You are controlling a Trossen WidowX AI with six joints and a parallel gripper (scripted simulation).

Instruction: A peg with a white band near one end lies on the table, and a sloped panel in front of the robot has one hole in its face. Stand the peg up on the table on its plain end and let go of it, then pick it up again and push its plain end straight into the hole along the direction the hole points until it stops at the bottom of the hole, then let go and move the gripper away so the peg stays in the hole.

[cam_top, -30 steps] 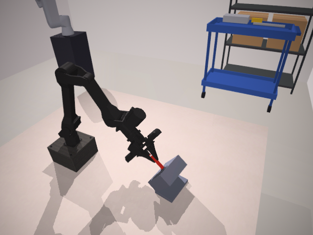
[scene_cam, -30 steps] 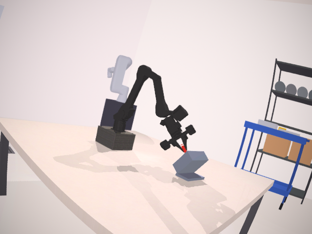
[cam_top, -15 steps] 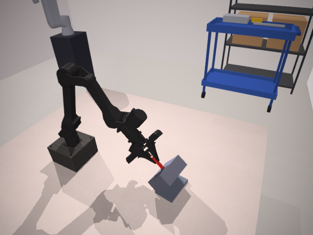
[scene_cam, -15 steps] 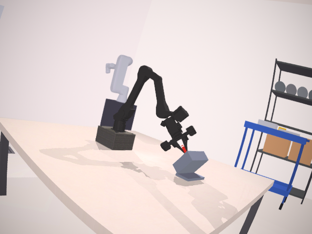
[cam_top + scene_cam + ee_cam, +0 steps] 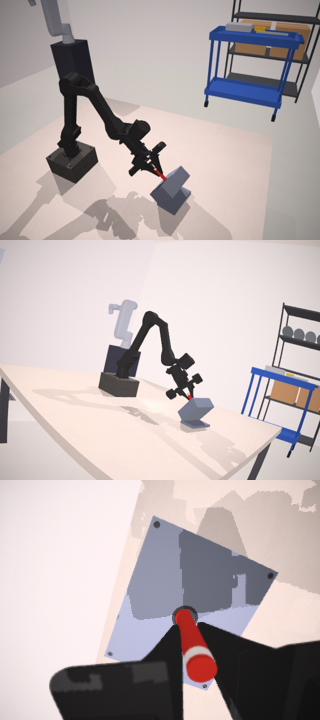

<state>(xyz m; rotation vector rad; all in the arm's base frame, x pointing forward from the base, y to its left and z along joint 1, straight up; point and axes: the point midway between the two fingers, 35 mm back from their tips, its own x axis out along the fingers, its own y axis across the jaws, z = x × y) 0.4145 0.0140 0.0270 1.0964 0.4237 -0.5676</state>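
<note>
Right now the grey sloped panel is 40 mm ahead of my gripper tip, 10 mm to the right of it and 30 mm below it. The rest, counted from my gripper tip: red peg: 10 mm behind, 10 mm above.
</note>
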